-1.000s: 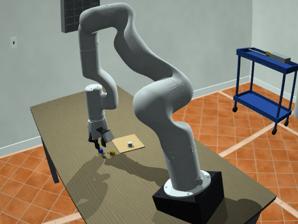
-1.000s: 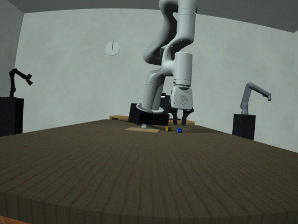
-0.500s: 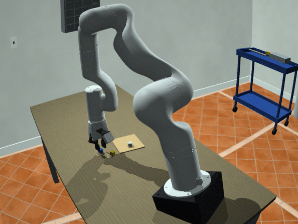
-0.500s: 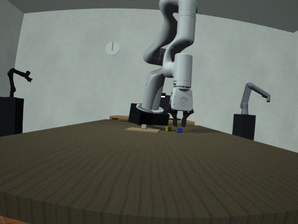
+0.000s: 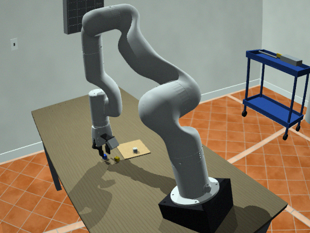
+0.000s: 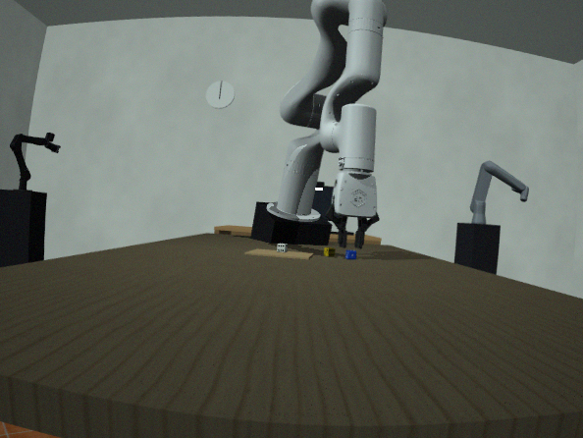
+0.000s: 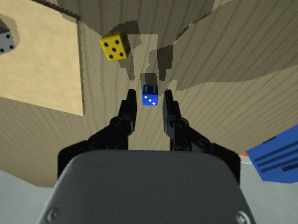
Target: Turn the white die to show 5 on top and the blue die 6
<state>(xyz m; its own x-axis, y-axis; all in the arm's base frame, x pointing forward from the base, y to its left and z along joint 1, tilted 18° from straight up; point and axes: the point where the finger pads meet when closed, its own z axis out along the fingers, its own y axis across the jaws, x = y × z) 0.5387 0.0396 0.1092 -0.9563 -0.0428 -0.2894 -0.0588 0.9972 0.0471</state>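
The blue die lies 10 mm ahead of my hand and 40 mm below it. The rest, counted from my hand: white die 50 mm behind, 150 mm to the right, 30 mm below; tan mat 20 mm behind, 160 mm to the right, 40 mm below; yellow die 50 mm behind, 40 mm to the right, 40 mm below.
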